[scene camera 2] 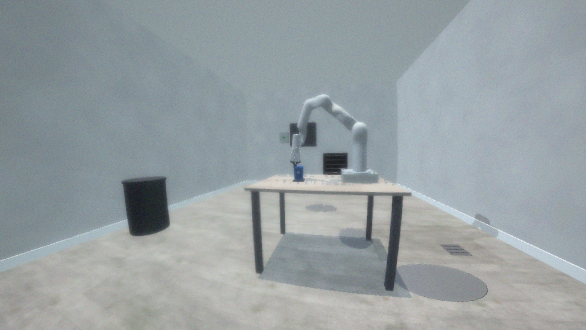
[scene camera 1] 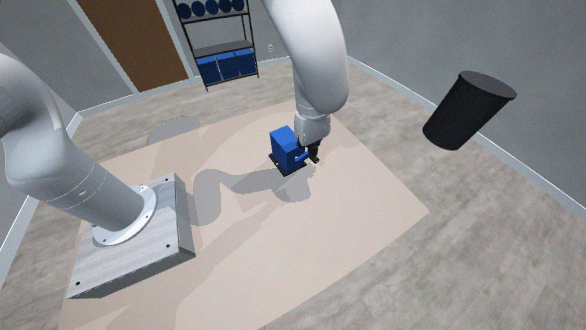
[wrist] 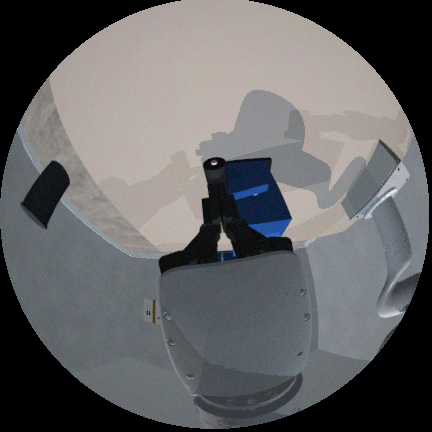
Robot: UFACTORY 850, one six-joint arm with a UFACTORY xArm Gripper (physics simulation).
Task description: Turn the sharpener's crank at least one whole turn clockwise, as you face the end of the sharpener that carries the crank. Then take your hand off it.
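Observation:
The blue sharpener (scene camera 1: pixel 283 150) (scene camera 2: pixel 299 173) (wrist: pixel 250 173) stands upright on its dark base on the table (scene camera 1: pixel 345 235) (scene camera 2: pixel 325 190) (wrist: pixel 165 65). Its blue crank arm (scene camera 1: pixel 301 157) (wrist: pixel 252 191) runs across the crank end to a black cylindrical knob (scene camera 1: pixel 315 160) (wrist: pixel 215 170). My gripper (scene camera 1: pixel 314 151) (scene camera 2: pixel 295 164) (wrist: pixel 215 192) is shut with nothing between its fingers. The fingertips are right by the knob, beside the sharpener. In the wrist view they overlap the knob's lower part, and I cannot tell whether they touch it.
The arm's base plate (scene camera 1: pixel 165 225) (scene camera 2: pixel 360 176) (wrist: pixel 362 185) is fixed on the same table. A black bin (scene camera 1: pixel 465 115) (scene camera 2: pixel 146 207) (wrist: pixel 46 195) stands on the floor away from the table. A shelf rack (scene camera 1: pixel 222 48) with blue boxes stands by the wall.

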